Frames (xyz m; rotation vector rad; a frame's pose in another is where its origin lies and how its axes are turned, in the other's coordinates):
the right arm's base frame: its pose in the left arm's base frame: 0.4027 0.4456 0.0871 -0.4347 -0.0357 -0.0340
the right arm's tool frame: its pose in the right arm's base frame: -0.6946 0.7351 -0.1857 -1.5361 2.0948 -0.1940
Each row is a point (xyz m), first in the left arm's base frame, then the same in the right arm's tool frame.
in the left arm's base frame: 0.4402 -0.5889 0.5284
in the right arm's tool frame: 1.4938 -1.3537 -0.0964
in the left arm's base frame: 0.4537 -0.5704 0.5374
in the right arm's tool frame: 1.4733 -1.3668 -0.1005
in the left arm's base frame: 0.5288 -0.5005 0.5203
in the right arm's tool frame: 1.3863 -1.4076 -0.0609
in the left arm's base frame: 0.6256 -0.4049 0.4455
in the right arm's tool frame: 1.2646 -1.4302 0.0328
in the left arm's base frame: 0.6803 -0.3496 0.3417
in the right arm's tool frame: 1.1897 -1.4087 0.1365
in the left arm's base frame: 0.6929 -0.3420 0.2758
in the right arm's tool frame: 1.1741 -1.3813 0.1963
